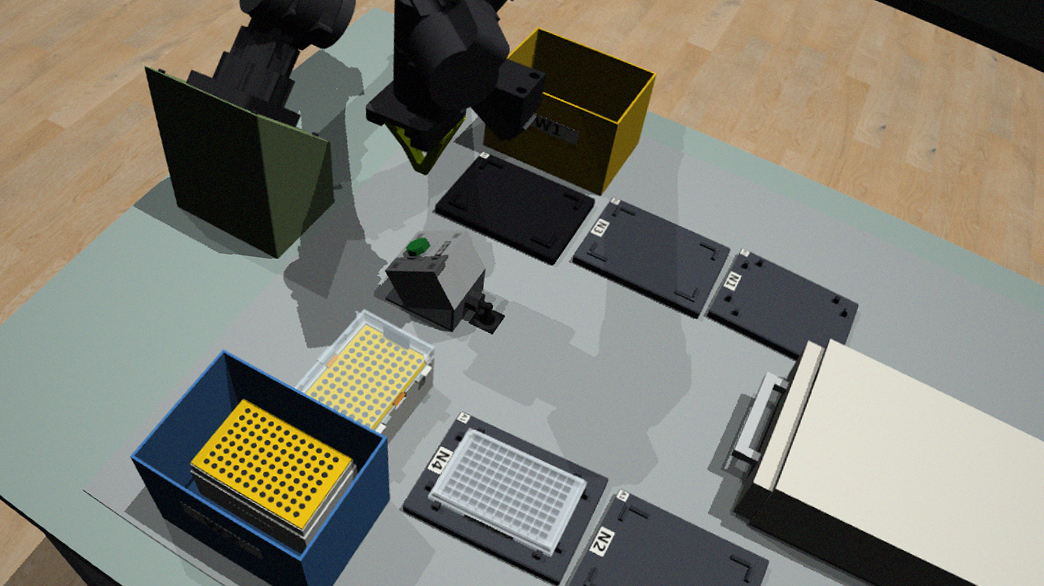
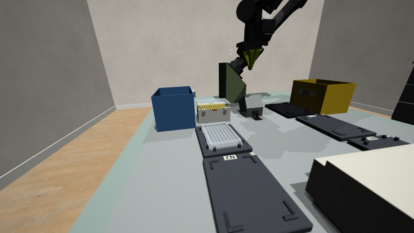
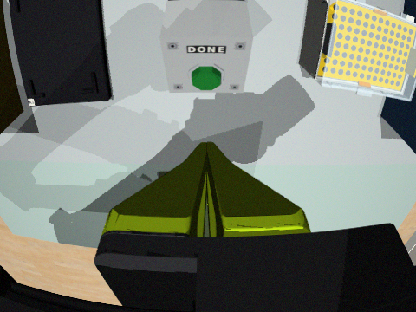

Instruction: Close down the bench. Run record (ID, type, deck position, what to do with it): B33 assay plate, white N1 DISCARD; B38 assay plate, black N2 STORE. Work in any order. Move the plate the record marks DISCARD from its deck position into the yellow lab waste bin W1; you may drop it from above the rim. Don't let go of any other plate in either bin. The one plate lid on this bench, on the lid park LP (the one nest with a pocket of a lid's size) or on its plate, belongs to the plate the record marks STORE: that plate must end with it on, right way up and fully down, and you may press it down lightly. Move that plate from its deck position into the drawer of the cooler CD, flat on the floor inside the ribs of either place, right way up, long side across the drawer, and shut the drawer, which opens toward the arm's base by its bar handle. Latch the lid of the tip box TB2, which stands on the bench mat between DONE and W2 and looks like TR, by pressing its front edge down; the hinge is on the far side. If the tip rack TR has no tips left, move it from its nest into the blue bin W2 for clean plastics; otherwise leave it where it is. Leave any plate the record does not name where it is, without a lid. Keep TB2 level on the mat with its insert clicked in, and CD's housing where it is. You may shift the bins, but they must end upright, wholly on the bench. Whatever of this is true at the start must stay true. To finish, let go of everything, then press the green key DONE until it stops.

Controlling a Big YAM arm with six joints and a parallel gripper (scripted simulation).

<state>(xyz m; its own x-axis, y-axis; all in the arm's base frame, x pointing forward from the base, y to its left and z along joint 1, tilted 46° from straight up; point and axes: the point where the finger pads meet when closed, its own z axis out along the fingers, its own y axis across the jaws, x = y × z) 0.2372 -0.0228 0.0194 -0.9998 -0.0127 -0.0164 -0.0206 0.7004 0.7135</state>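
My gripper is now 12 cm above the green DONE key. Also, from my hand: black lid park: 3 cm ahead, 17 cm to the left, 18 cm below; then tip box TB2: 4 cm ahead, 16 cm to the right, 14 cm below; then clear plate: 21 cm ahead, 18 cm to the right, 17 cm below.
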